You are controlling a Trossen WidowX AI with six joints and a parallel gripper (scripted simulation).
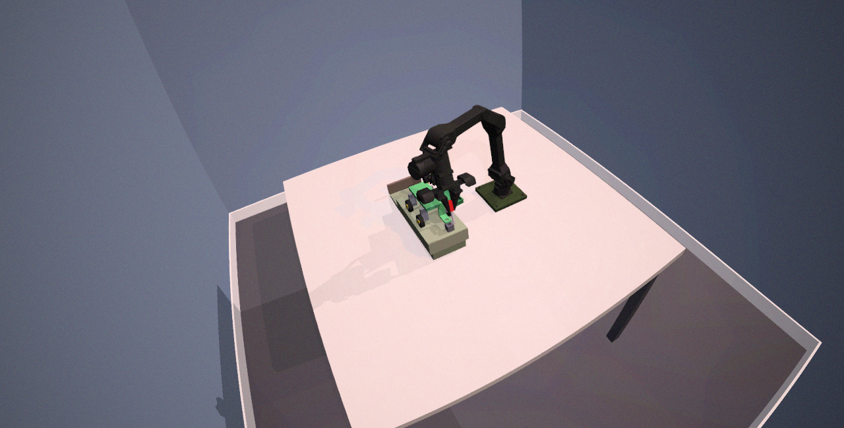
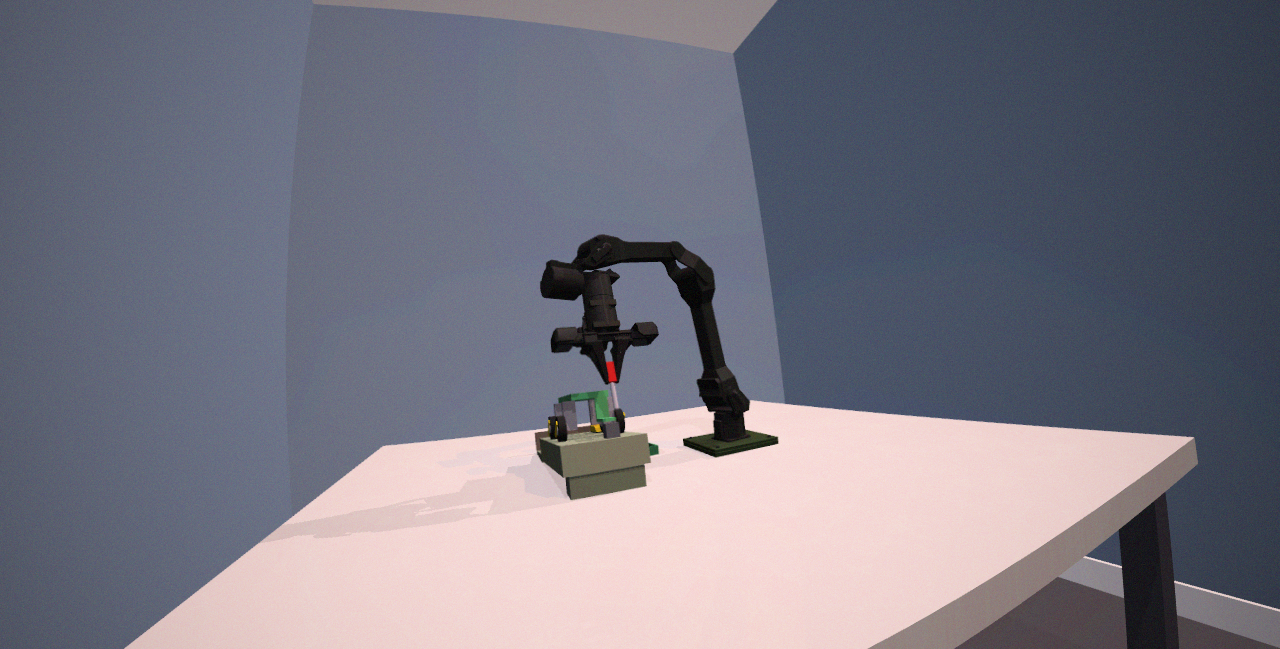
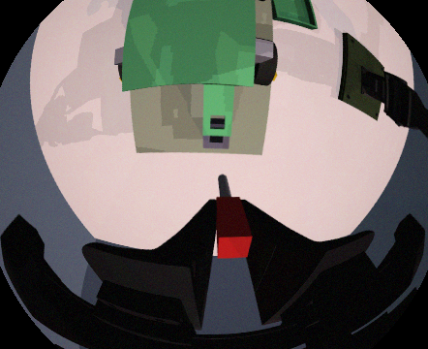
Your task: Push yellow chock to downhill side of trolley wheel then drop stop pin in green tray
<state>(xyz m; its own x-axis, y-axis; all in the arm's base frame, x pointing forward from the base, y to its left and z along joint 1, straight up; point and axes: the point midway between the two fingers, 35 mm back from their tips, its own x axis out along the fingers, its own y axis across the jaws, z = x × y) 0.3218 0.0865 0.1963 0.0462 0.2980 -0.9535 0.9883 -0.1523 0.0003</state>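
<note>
The green tray lies 140 mm behind my gripper tip, 230 mm to the right of it and 190 mm below it. Round my gripper tip: ramp 140 mm to the right, 130 mm below; red-headed stop pin right at my gripper tip; green trolley 140 mm to the right, 70 mm below.
</note>
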